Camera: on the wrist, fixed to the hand. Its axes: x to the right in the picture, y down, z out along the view.
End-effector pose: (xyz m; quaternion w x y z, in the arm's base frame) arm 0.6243 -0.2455 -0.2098 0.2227 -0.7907 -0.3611 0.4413
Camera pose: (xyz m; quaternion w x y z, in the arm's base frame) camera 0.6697 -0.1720 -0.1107 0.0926 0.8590 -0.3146 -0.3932
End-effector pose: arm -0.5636 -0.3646 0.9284 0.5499 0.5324 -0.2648 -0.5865
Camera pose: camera -0.5155 -0.3337 0.8100 0.8174 0.2709 -0.5082 0.0167
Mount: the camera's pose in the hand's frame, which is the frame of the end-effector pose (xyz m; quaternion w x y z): 0.0191 -0.0965 -0.0872 0.7185 0.0163 0.1048 0.6874
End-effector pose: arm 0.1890 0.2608 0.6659 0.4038 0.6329 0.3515 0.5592
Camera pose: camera 0.1056 0.3294 0.5909 0.1414 -0.6444 0.1311 -0.7400
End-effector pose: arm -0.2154 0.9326 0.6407 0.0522 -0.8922 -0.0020 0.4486
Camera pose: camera -0.1300 1.0216 0.6862 0.2561 0.6886 -0.6246 -0.2647
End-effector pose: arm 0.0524 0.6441 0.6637 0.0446 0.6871 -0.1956 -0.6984
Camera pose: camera 0.1565 0.7080 0.6152 0.5214 0.4331 -0.6195 -0.3959
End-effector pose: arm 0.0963 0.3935 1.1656 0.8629 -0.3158 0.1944 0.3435
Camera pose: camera 0.1682 0.2888 1.1315 0.3686 -0.1152 0.4528 0.8036
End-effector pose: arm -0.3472 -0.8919 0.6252 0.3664 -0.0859 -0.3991 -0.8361
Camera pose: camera -0.4137 -0.9261 0.5171 0.8812 -0.2425 -0.2029 -0.3514
